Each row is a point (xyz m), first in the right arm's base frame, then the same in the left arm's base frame.
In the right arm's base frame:
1: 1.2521 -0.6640 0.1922
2: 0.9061 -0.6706 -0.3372
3: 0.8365 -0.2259 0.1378
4: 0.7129 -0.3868 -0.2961
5: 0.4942 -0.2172 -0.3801
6: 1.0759 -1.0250 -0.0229
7: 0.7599 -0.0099 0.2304
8: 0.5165 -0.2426 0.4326
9: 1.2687 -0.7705 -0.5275
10: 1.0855 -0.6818 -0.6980
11: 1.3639 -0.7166 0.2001
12: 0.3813 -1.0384 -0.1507
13: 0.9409 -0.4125 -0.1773
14: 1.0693 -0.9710 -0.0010
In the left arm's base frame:
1: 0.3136 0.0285 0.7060
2: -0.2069 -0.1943 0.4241
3: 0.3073 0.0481 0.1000
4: -0.1226 -0.1629 0.0903
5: -0.1953 -0.1733 -0.1895
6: -0.1202 0.0856 0.8332
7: 0.4475 0.0821 -0.1007
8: 0.3132 0.4497 -0.0680
9: -0.1907 -0.4961 0.7180
10: -0.3449 -0.5627 0.5124
11: 0.3481 -0.0055 0.8199
12: -0.5772 0.3582 0.3686
13: 0.0586 -0.1824 0.2734
14: -0.0793 0.0865 0.7912

